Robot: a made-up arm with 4 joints.
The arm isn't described. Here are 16 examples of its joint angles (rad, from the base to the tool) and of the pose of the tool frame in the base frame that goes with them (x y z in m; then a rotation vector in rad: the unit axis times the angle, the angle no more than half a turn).
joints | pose
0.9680 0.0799 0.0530 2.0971 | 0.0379 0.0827 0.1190 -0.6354 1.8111 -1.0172
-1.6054 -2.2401 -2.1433 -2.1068 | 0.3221 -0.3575 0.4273 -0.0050 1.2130 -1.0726
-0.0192 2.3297 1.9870 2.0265 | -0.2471 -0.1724 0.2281 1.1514 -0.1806 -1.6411
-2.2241 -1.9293 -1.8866 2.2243 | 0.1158 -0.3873 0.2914 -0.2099 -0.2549 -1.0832
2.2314 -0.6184 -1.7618 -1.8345 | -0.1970 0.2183 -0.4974 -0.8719 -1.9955 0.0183
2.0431 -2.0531 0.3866 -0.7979 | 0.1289 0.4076 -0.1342 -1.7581 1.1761 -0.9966
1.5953 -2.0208 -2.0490 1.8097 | 0.1093 0.1264 -0.2320 1.7498 0.6743 -1.0048
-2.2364 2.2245 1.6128 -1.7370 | 0.0333 0.1311 0.0021 -1.3353 -0.2912 -1.5584
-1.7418 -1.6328 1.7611 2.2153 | 0.1719 -0.1859 -0.1707 -1.6126 1.3871 0.7868
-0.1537 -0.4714 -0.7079 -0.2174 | -0.1293 0.0032 0.4906 0.8202 0.2635 -0.2224
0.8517 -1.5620 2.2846 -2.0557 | 0.2912 0.3419 0.5407 0.0713 0.6726 2.0889
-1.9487 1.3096 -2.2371 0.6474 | -0.1284 -0.3408 0.1164 -1.7600 1.9666 -0.8508
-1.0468 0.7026 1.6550 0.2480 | -0.1644 -0.2706 0.3120 -0.4917 0.0752 -0.7621
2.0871 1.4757 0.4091 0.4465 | -0.1087 0.2094 -0.0592 -2.0813 -1.0114 0.8709
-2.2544 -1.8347 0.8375 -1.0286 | 0.1014 -0.3845 -0.2559 1.8490 -0.5282 1.2492
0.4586 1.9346 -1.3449 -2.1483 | 0.0731 0.3393 -0.0454 -1.9066 1.9354 -0.2615
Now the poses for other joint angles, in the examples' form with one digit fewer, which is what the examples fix.
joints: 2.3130 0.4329 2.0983 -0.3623
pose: -0.245 0.202 -0.192 1.778 0.244 -0.380
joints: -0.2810 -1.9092 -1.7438 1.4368
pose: 0.040 0.207 0.333 -2.069 -1.873 0.249
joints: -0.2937 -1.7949 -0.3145 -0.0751
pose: 0.070 -0.063 0.466 0.428 1.742 -0.035
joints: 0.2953 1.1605 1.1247 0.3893
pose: -0.152 0.114 0.360 -1.088 -0.817 -0.712
